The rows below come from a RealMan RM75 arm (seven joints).
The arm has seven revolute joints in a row. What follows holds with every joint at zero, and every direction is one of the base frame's. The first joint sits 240.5 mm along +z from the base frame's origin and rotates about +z. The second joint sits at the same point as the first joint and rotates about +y. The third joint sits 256 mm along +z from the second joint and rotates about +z. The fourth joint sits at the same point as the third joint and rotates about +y. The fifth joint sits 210 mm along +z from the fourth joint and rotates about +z. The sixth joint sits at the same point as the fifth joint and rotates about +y. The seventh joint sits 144 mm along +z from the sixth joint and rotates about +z. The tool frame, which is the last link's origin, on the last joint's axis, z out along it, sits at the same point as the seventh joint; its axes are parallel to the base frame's.
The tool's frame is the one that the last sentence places.
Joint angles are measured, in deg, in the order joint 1, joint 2, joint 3, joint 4, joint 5, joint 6, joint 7. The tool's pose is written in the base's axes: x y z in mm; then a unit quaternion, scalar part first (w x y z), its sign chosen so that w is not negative. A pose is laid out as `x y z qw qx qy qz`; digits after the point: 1 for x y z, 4 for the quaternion.
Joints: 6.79 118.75 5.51 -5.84 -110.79 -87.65 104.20
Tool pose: 390.7 184.1 -2.3 0.2202 -0.4139 0.6782 0.5659
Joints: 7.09 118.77 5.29 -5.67 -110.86 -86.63 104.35
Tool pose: 391.3 186.2 -4.5 0.2204 -0.4123 0.6831 0.5610
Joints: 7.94 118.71 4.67 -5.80 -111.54 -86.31 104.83
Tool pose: 388.6 191.2 -6.8 0.2107 -0.4206 0.6861 0.5550
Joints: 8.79 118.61 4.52 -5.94 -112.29 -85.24 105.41
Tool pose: 388.2 196.4 -8.6 0.2068 -0.4243 0.6914 0.5470
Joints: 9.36 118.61 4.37 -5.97 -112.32 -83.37 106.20
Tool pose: 390.5 200.4 -10.5 0.2094 -0.4183 0.7001 0.5395
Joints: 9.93 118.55 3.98 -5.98 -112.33 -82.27 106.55
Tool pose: 390.9 204.2 -11.8 0.2095 -0.4186 0.7043 0.5336
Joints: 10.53 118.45 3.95 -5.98 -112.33 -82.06 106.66
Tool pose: 389.7 208.4 -11.3 0.2079 -0.4216 0.7031 0.5335
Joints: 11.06 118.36 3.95 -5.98 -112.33 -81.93 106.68
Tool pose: 388.4 212.1 -10.8 0.2066 -0.4247 0.7015 0.5337
